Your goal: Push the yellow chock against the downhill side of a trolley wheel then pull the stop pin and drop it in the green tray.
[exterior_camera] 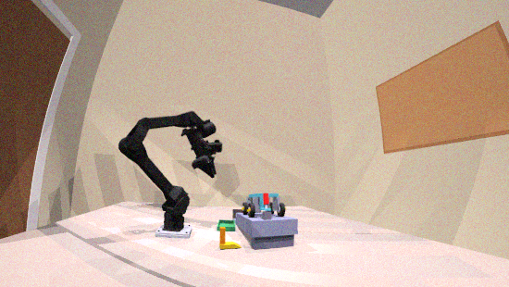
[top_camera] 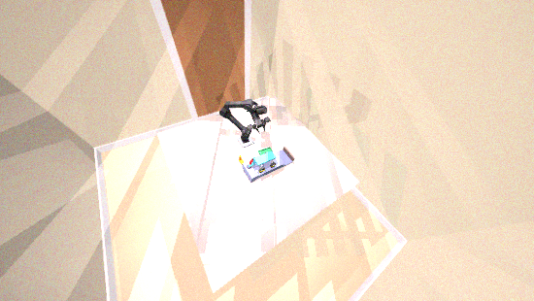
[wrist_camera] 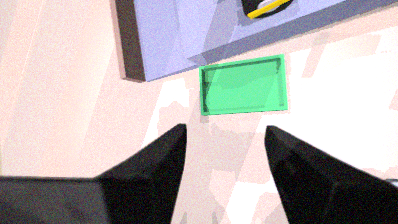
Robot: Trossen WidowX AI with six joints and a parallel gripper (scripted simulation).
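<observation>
My gripper tip is 21 cm to the left of the yellow chock, 20 cm above it and 7 cm short of it. From my gripper tip the other things lie so: red-headed stop pin (19 cm ahead, 18 cm to the right, 9 cm below); green tray (23 cm below, 6 cm ahead, 3 cm to the left); teal trolley (19 cm ahead, 11 cm below, 7 cm to the right).
</observation>
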